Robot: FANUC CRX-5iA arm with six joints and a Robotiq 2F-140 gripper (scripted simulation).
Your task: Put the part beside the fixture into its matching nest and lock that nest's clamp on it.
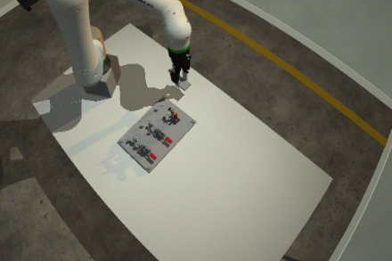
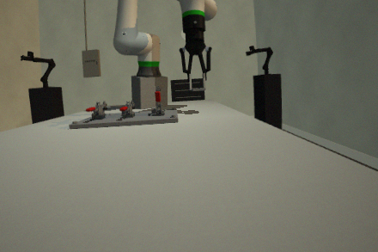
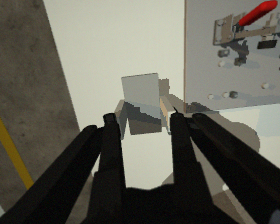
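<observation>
Right now my hand is 270 mm to the left of the grey fixture plate, 120 mm above it and 30 mm short of it. Round my hand: grey part (30 mm below).
</observation>
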